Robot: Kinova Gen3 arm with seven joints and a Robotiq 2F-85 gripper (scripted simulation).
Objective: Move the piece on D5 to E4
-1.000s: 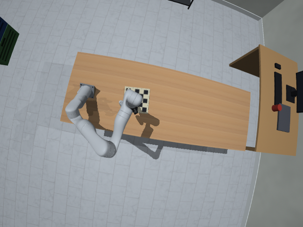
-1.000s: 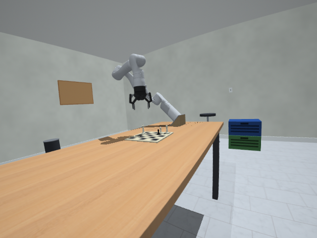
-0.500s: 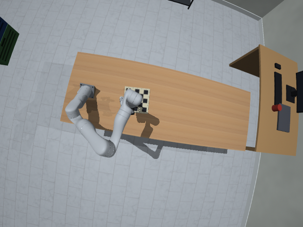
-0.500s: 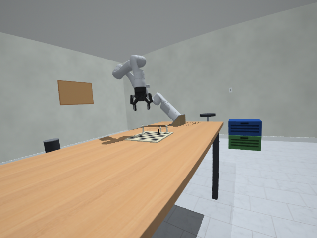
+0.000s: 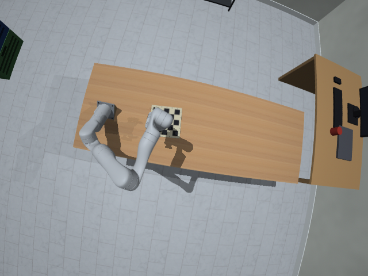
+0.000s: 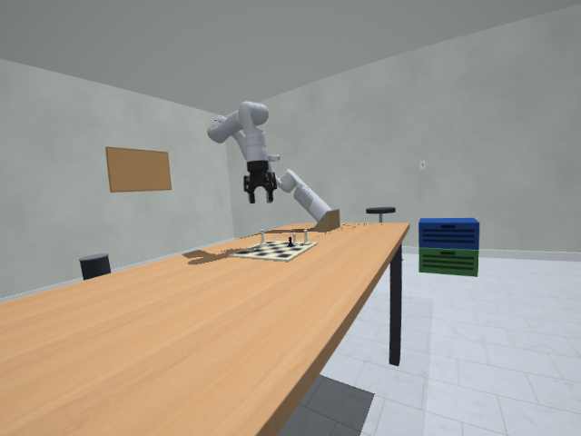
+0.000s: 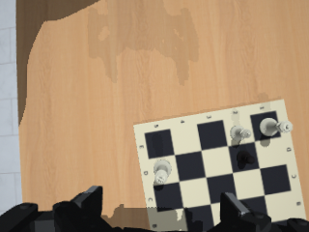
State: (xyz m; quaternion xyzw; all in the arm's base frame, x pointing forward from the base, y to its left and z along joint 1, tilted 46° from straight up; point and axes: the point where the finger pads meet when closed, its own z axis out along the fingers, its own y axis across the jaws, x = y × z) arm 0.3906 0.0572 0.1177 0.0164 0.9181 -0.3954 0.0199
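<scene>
Right now the small chessboard is 160 mm below my hand, 80 mm to the left of it and 30 mm ahead of it. From my hand the other things lie so: black piece 140 mm below, 110 mm to the left, 10 mm behind.
</scene>
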